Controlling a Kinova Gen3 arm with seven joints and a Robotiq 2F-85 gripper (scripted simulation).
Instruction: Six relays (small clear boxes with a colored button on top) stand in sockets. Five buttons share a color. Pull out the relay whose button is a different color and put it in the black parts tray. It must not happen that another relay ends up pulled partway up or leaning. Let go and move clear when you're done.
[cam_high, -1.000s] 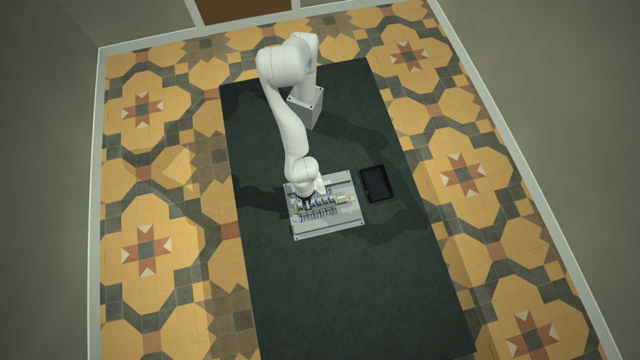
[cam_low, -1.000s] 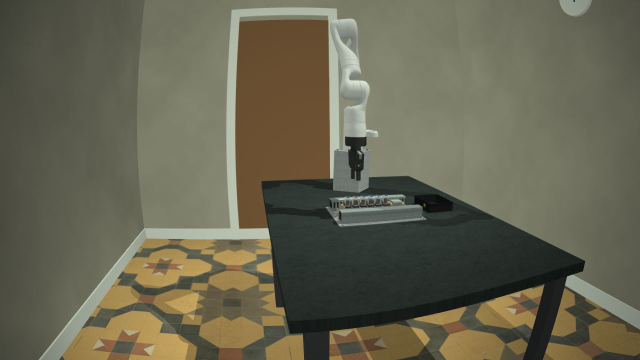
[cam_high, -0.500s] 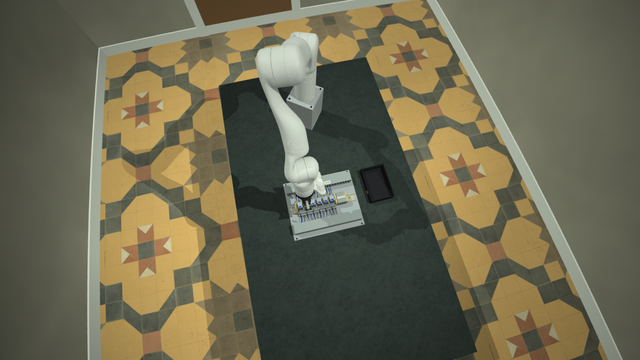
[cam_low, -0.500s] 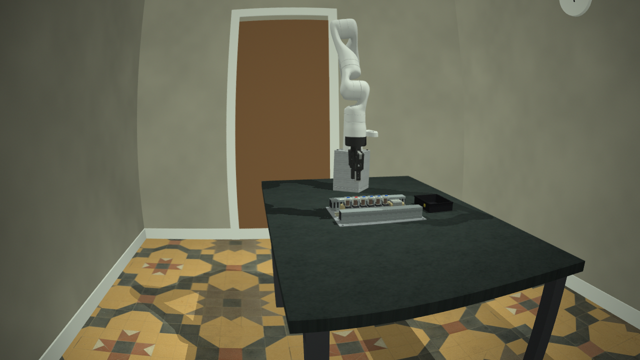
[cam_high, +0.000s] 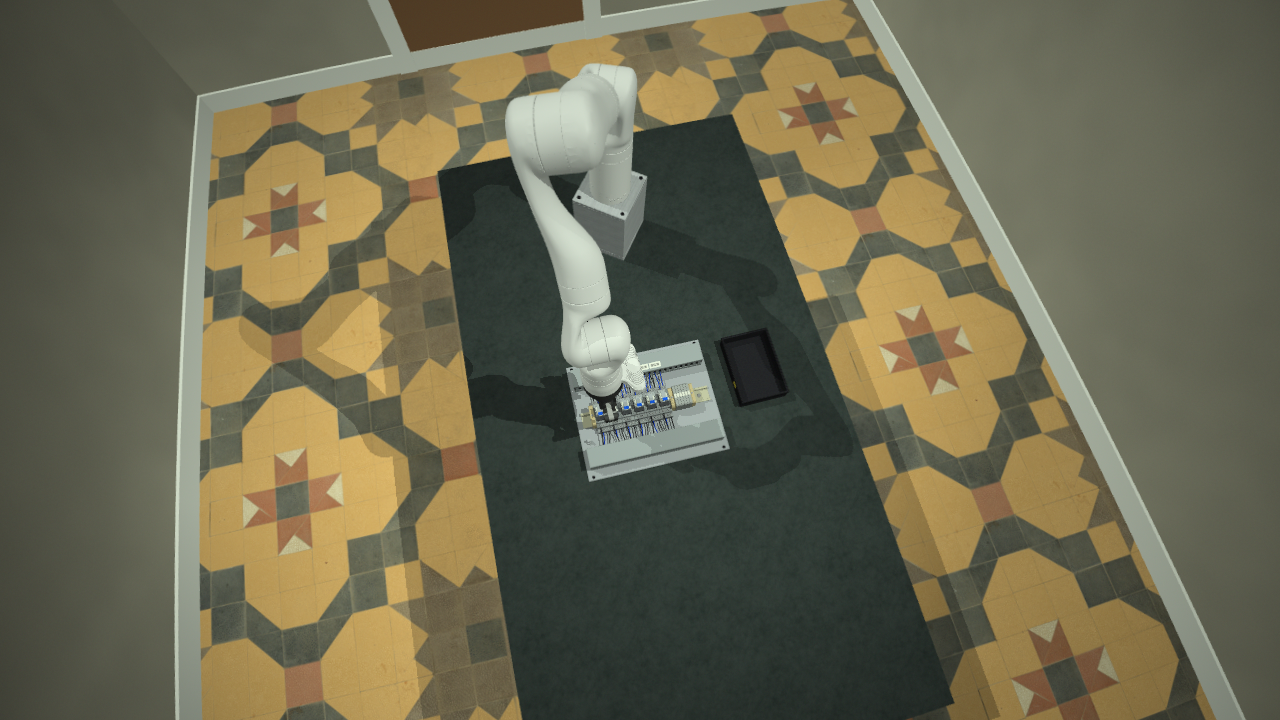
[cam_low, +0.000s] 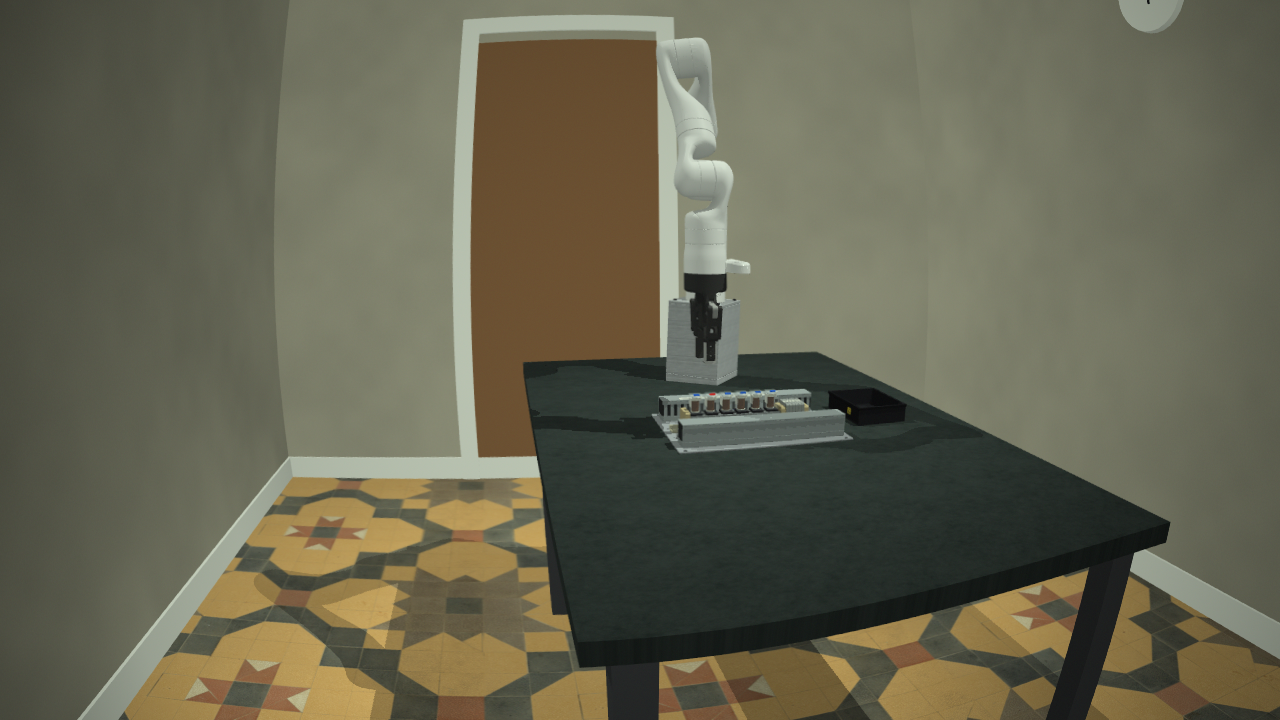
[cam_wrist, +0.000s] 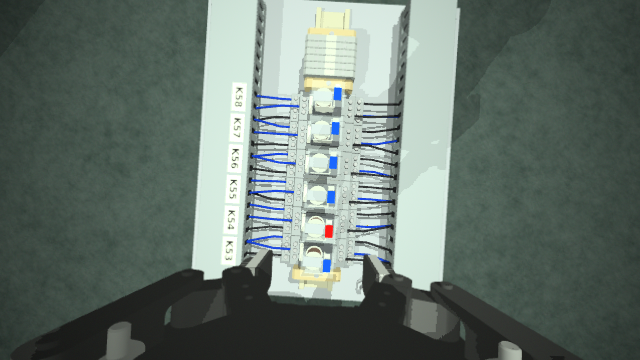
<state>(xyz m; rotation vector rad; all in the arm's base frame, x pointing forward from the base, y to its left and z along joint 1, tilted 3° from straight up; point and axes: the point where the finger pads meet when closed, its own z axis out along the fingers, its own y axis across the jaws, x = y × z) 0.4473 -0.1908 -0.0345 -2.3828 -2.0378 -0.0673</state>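
Now: hand 10 mm to the right of the clear relay and 90 mm above it. The rest, counted from my hand: panel: 10 mm ahead, 90 mm to the left, 140 mm below; black parts tray: 30 mm ahead, 350 mm to the left, 130 mm below.
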